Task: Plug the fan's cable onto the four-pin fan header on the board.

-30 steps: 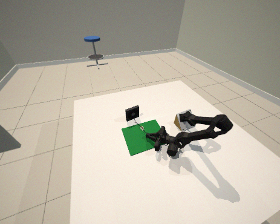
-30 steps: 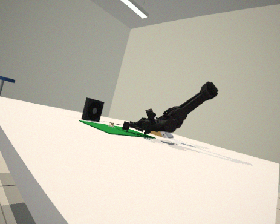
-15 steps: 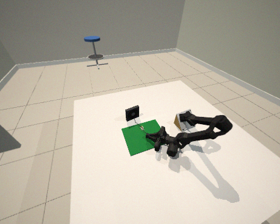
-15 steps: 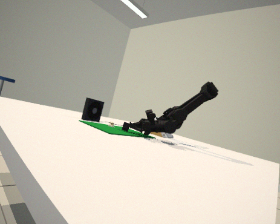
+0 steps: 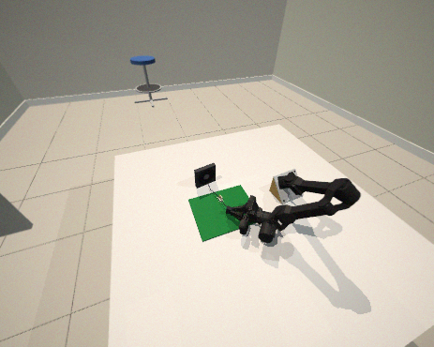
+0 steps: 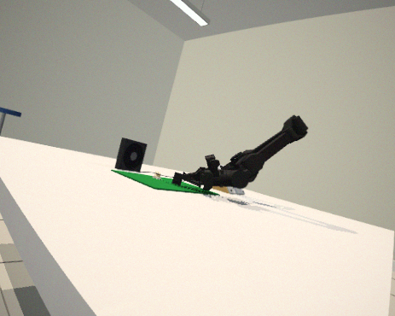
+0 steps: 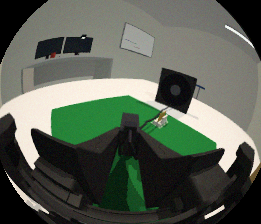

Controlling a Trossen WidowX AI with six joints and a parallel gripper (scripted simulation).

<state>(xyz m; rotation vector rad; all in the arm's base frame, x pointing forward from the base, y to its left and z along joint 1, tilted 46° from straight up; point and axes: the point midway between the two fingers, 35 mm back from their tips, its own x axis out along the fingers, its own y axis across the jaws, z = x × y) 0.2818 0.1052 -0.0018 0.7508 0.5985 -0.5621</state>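
Now: the black plug 1 cm below my gripper tip. Also, from my gripper tip: green board: 2 cm ahead, 3 cm to the right, 5 cm below; four-pin header: 2 cm ahead, 10 cm to the right, 3 cm below; black fan: 6 cm ahead, 23 cm to the right, 2 cm above.
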